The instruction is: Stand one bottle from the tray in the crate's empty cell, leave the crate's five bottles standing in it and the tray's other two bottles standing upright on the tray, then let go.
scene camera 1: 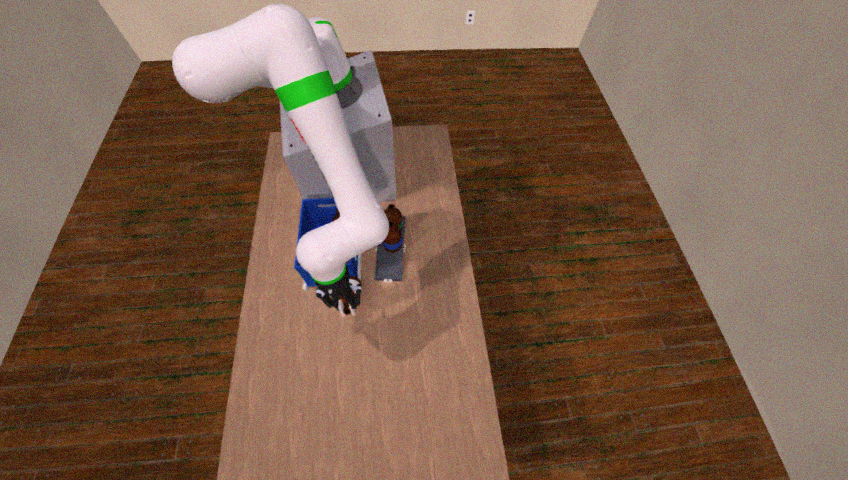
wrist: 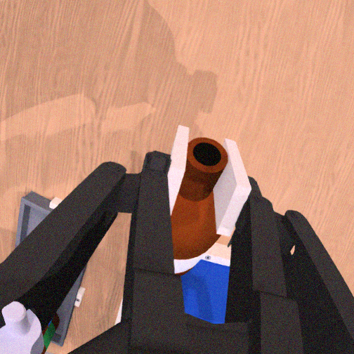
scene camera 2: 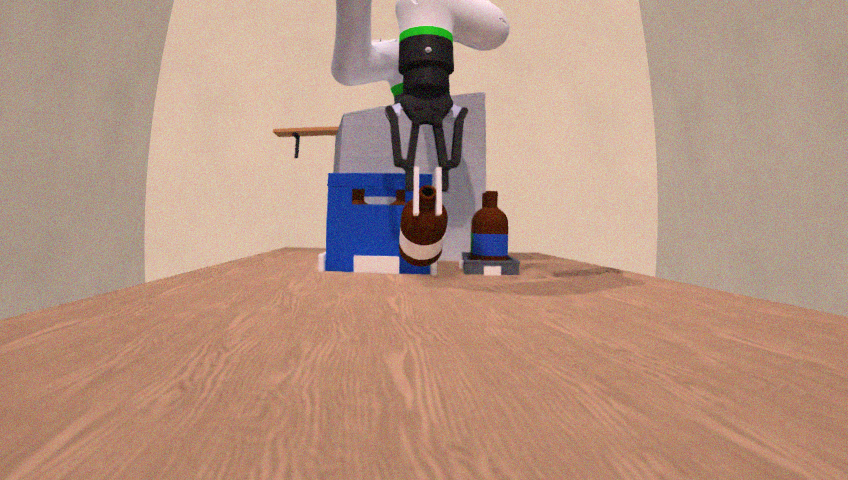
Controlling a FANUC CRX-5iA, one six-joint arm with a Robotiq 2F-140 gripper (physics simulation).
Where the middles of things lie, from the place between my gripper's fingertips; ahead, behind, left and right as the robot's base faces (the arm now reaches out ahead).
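Labels:
Blue-labelled bottle (scene camera 2: 490,234): 170 mm left of my hand, 290 mm behind, 20 mm below.

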